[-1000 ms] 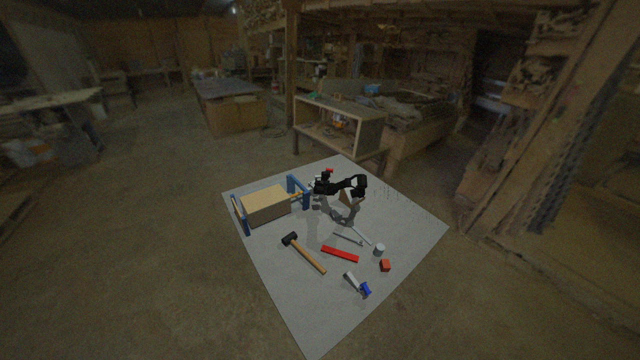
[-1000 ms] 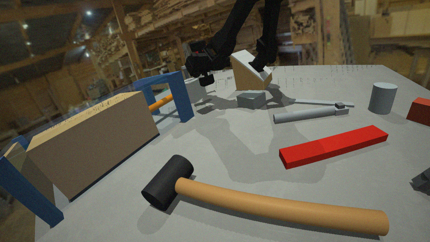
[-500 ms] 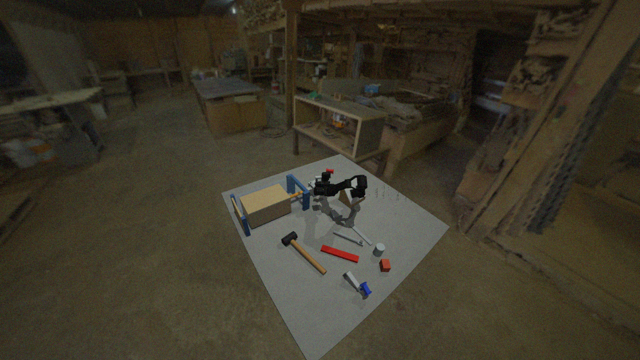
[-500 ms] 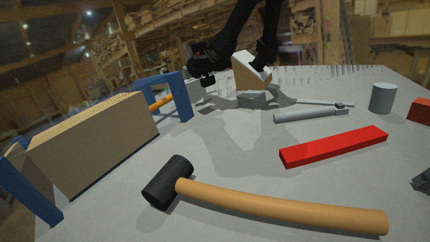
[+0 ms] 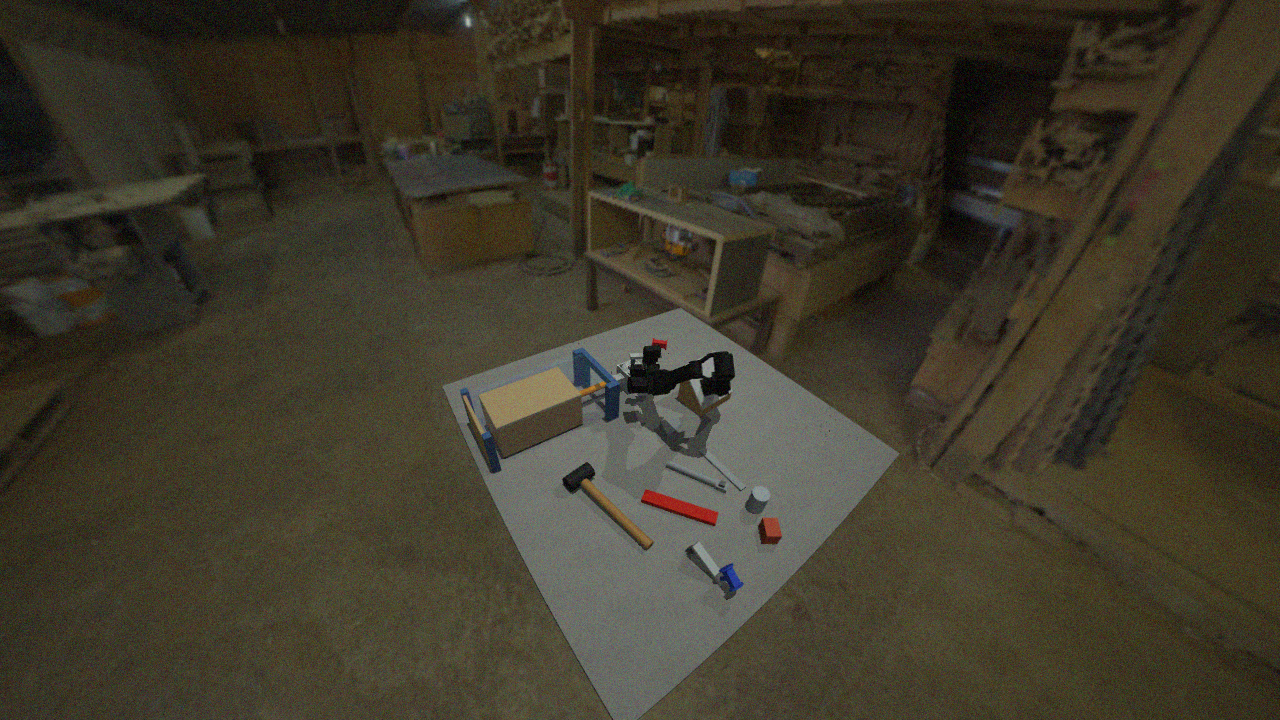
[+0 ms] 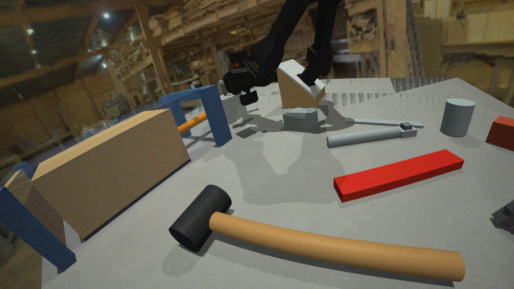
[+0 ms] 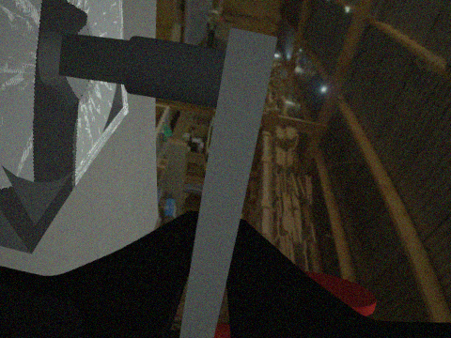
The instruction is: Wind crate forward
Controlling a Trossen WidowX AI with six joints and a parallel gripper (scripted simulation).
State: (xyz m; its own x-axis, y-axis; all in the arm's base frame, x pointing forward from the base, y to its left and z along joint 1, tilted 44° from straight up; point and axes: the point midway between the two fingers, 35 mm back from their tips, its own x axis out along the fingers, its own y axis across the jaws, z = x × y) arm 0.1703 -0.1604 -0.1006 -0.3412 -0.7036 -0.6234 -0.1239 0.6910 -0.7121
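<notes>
Now: gripper tip 1 cm past the winch handle with red knob, 1 cm to the right of it and 1 cm below it. Also, from my gripper tip: grey block (6 cm ahead, 28 cm to the left, 13 cm below); winch (3 cm ahead, 3 cm to the right, 11 cm below); flat grey strip (1 cm ahead, 50 cm to the left, 14 cm below).
</notes>
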